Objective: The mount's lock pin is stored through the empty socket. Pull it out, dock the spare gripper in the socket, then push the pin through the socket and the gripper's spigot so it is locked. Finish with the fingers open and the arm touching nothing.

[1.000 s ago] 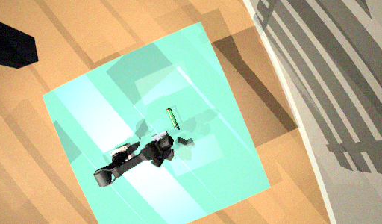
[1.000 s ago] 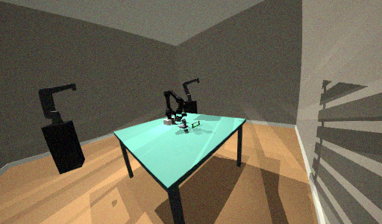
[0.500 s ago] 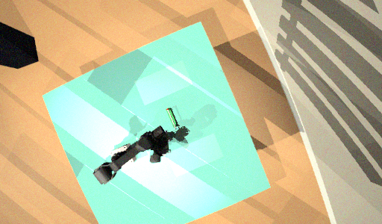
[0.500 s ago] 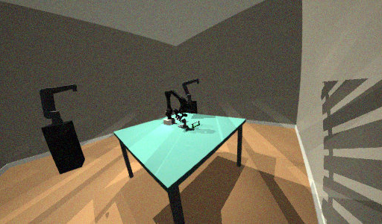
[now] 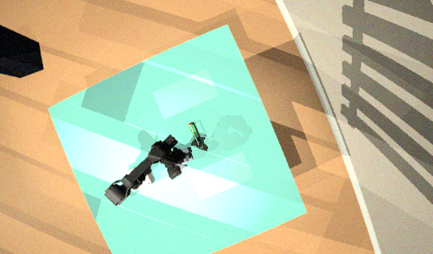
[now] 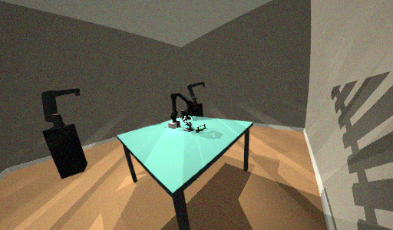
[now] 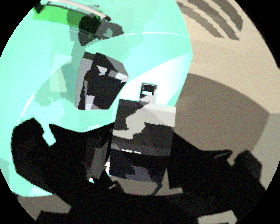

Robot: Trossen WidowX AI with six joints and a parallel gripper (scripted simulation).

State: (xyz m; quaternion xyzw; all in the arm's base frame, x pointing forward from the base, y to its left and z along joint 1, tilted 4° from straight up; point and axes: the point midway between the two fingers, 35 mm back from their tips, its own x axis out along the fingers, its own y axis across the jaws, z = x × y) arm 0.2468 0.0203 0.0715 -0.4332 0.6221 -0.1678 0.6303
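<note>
My gripper tip is now 18 cm to the right of the green bar, 12 cm short of it and 11 cm above it. Also, from my gripper tip: spare gripper 1 cm to the left, 1 cm above; then grey mount 8 cm below, 6 cm to the left, 3 cm ahead.
</note>
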